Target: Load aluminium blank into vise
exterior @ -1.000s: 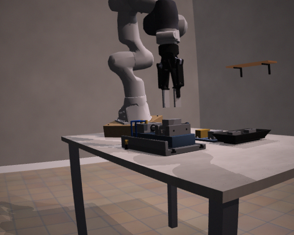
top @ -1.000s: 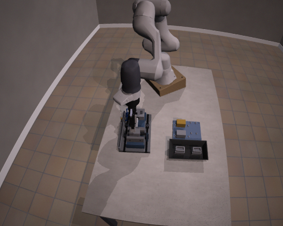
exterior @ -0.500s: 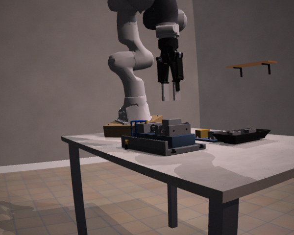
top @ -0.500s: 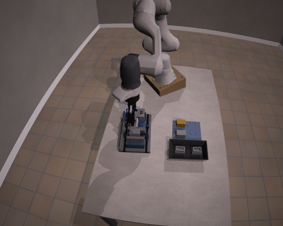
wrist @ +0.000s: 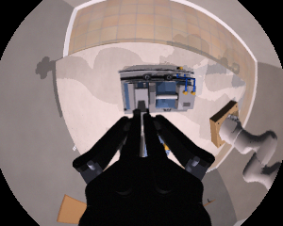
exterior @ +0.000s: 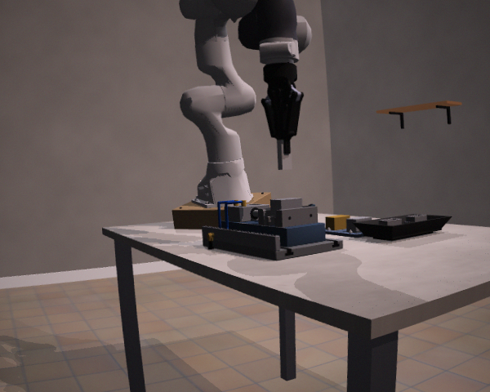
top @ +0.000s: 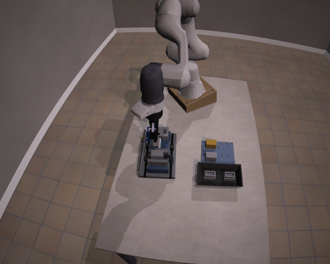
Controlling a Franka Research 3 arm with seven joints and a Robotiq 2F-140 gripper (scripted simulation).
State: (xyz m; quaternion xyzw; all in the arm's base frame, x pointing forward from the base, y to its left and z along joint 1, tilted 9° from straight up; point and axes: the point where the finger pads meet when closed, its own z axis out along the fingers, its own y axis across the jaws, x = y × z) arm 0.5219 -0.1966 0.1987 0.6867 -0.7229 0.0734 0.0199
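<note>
Now: the dark rail 18 cm below my hand, 8 cm to the right of it and 7 cm behind it. The rest, counted from my hand: brass blank: 30 cm to the left, 19 cm below, 13 cm behind.
</note>
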